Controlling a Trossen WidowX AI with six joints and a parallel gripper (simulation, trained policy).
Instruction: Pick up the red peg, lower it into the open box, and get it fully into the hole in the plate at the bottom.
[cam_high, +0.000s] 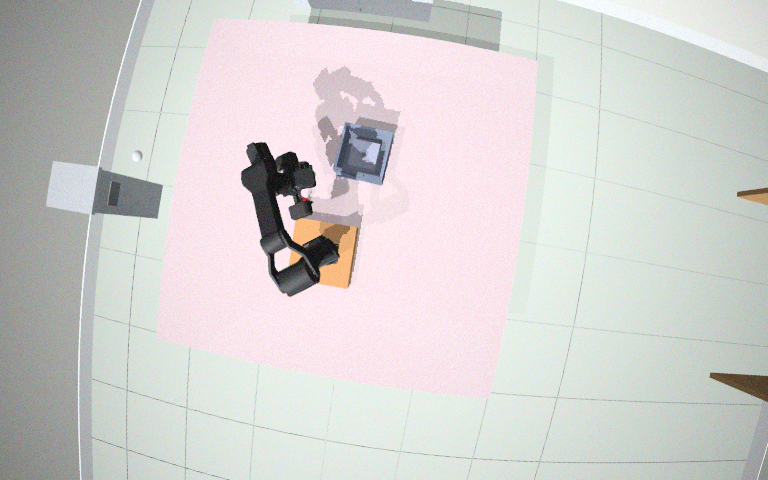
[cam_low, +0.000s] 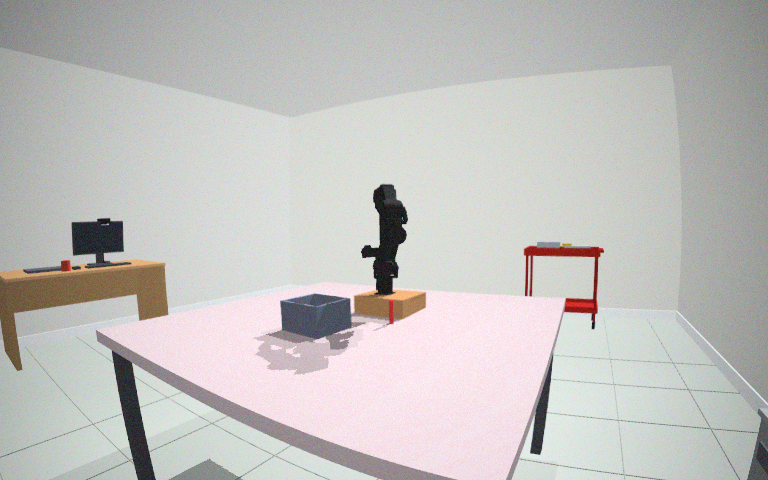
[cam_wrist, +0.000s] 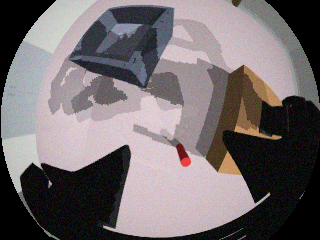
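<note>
Now: the red peg 8 cm below my gripper tip, 3 cm to the left of it and 2 cm behind it. From my gripper tip the other things lie so: pale plate 16 cm to the right, 13 cm ahead, 8 cm below; blue-grey box 16 cm to the right, 13 cm ahead, 10 cm below.
</note>
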